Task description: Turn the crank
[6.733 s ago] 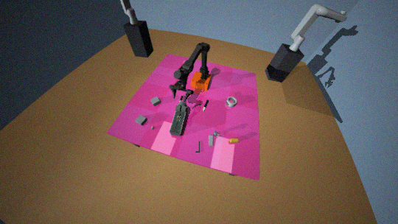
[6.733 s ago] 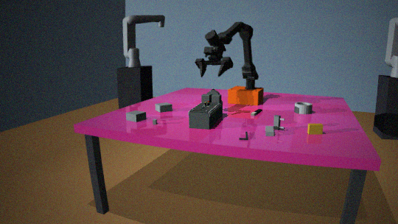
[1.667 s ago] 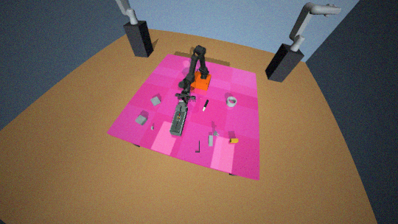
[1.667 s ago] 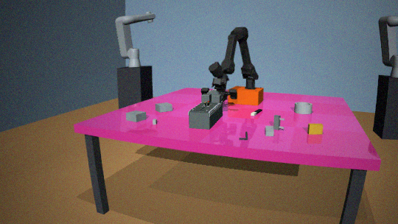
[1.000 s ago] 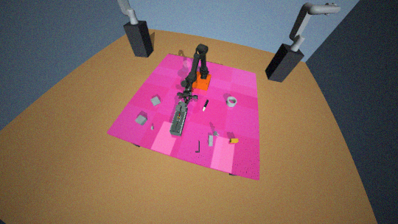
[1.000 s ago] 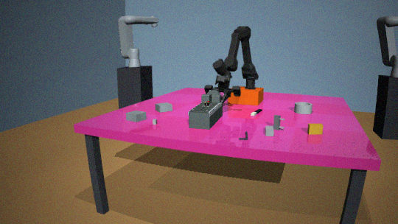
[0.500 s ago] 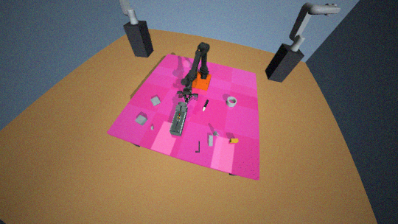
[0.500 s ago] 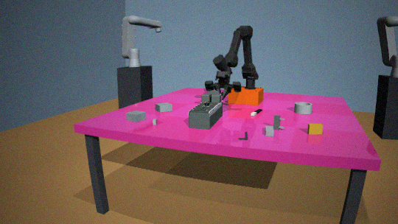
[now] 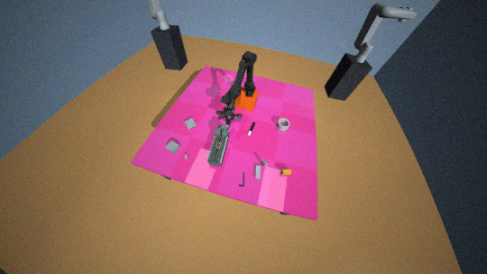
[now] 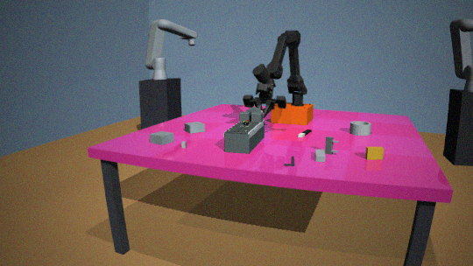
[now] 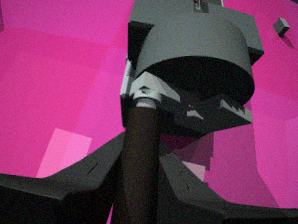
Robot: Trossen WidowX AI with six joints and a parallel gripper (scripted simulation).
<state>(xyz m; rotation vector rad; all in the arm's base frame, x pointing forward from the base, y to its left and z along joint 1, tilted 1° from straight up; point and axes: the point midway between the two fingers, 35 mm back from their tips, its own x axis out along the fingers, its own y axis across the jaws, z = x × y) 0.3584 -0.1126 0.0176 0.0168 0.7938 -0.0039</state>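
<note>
Right now my gripper tip is 2 cm past the dark crank handle and 2 cm below it. Also, from my gripper tip: small cube 27 cm ahead, 24 cm to the right, 7 cm below; black-and-white stick 5 cm behind, 18 cm to the left, 7 cm below; red pointer 14 cm ahead, 3 cm to the right.
</note>
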